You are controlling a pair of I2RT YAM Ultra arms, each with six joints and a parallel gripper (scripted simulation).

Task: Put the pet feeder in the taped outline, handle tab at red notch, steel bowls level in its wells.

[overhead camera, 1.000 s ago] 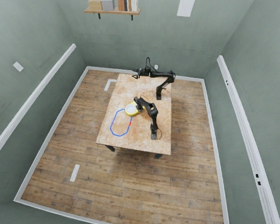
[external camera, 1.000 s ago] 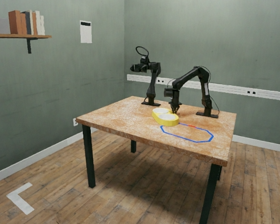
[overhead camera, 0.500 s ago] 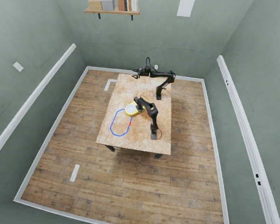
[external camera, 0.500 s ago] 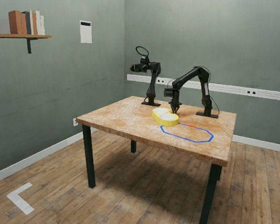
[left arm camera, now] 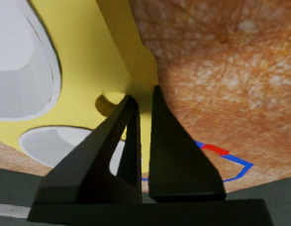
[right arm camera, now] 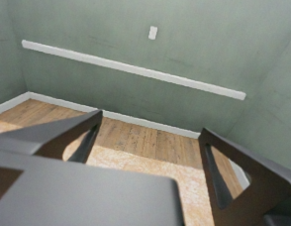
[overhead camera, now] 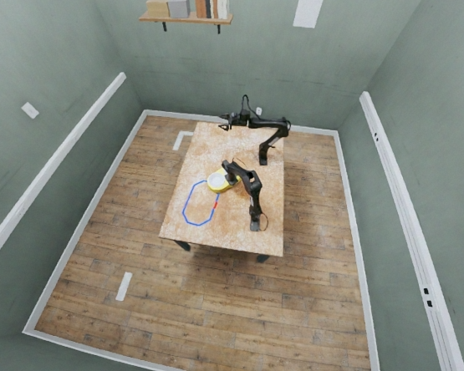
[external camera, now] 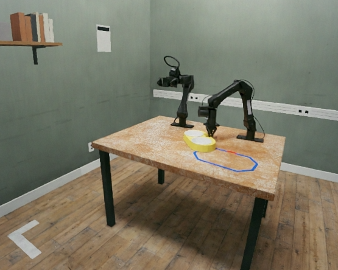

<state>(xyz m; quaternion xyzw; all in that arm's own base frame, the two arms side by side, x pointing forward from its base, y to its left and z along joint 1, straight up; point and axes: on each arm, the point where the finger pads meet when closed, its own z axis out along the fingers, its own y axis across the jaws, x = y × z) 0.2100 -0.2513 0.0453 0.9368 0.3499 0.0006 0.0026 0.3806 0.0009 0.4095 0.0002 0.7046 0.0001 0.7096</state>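
My left gripper is now 6 cm to the left of the pet feeder, 6 cm short of it and 2 cm above it. Also, from my left hand: steel bowl: 12 cm ahead, 1 cm to the right, 1 cm below; taped outline: 20 cm ahead, 18 cm to the left, 4 cm below.
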